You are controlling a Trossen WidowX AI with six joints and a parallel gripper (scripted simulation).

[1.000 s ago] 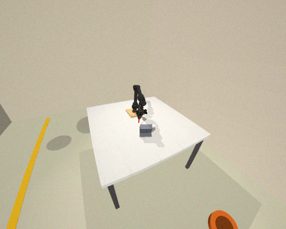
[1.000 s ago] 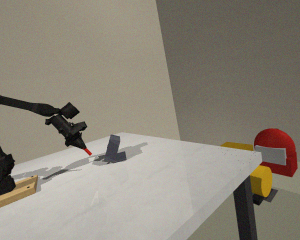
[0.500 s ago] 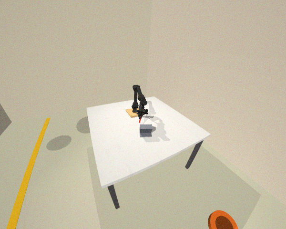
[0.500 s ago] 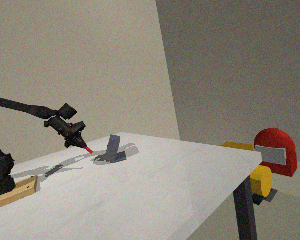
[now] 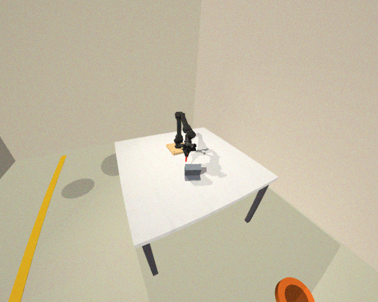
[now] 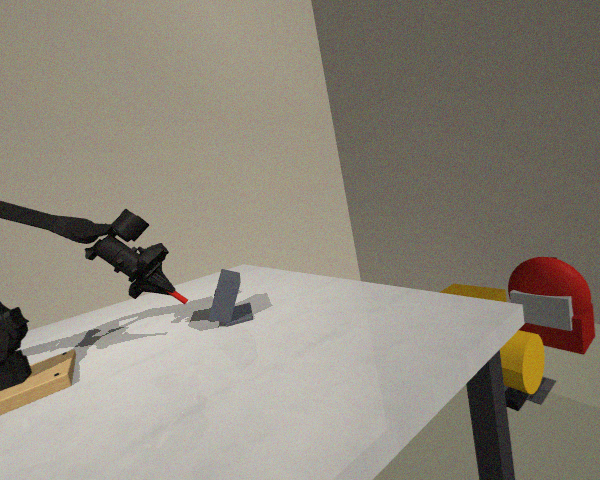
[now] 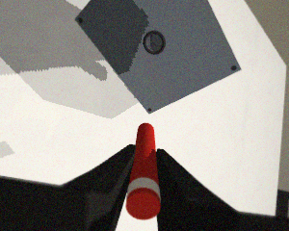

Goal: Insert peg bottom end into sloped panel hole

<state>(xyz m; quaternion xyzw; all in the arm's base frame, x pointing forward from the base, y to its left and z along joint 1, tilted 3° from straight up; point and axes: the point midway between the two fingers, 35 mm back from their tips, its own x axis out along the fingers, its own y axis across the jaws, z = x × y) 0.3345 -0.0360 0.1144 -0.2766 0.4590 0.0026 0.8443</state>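
My gripper tip is now 13 cm short of the grey sloped panel, 1 cm to the right of it and 5 cm above it. Also, from my gripper tip: red peg (1 cm behind, 1 cm above).
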